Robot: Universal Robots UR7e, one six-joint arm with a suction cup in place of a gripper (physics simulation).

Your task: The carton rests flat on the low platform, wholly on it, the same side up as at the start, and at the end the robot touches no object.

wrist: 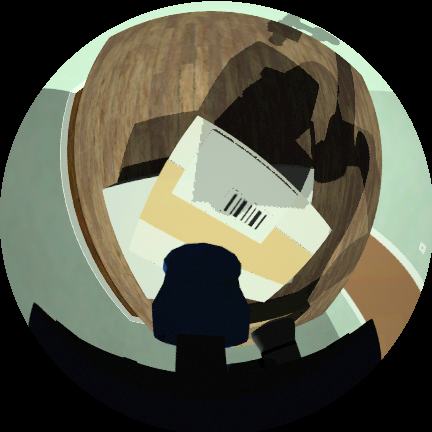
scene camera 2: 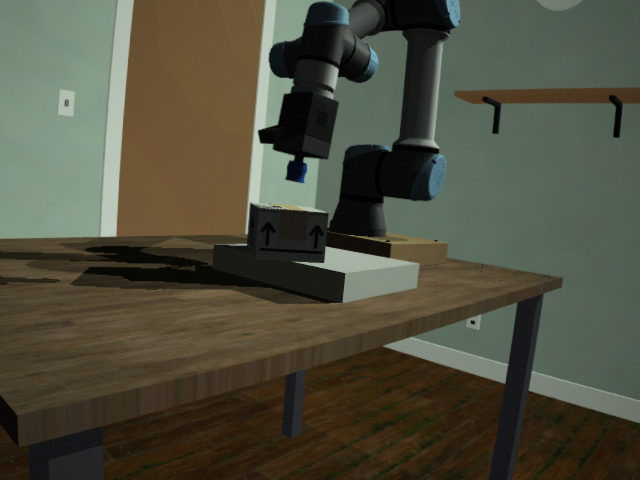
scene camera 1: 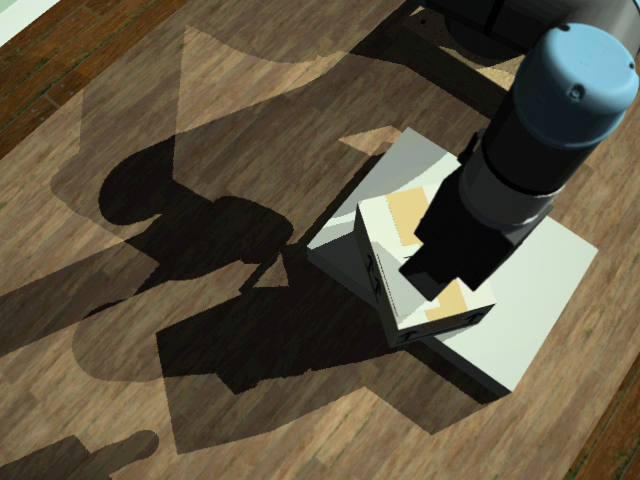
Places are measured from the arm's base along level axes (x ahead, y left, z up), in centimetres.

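Pixels of known places: hand, its tool point: (wrist: 201, 272) (scene camera 2: 294, 181); arm's base, origin of its link: (wrist: 272, 328) (scene camera 2: 357, 232).
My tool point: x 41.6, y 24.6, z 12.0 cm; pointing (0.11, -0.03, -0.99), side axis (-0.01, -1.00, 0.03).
Ahead of a thing's pixels: the offset from my tool point to its top centre. "*": to the spot under its first point. Level surfaces: height alone.
The carton @(dy -3.6, dx -1.5, dz -4.9 cm) (scene camera 1: 405, 214) (scene camera 2: 289, 232) (wrist: 235, 200), white with tan tape and a barcode label on top, lies on the low white platform @(* dy +9.8, dx -13.2, dz -13.5 cm) (scene camera 1: 547, 289) (scene camera 2: 379, 283) (wrist: 122, 215). Its side arrows point up and it looks level. In scene camera 1, its near corner sticks out past the platform's front-left edge, so it is not wholly over the platform. My blue suction cup (scene camera 2: 296, 174) (wrist: 201, 285) is open and tilted, apart from the carton, with a visible gap above its top. In scene camera 1 the dark wrist housing hides the cup and part of the carton.
The wooden table @(dz -18.3 cm) (scene camera 1: 289, 428) (scene camera 2: 155, 330) carries the platform. The robot's wooden base block (scene camera 2: 418, 251) stands behind the platform. A wall shelf (scene camera 2: 547, 96) is at the upper right. Dark arm shadows lie across the table to the platform's left.
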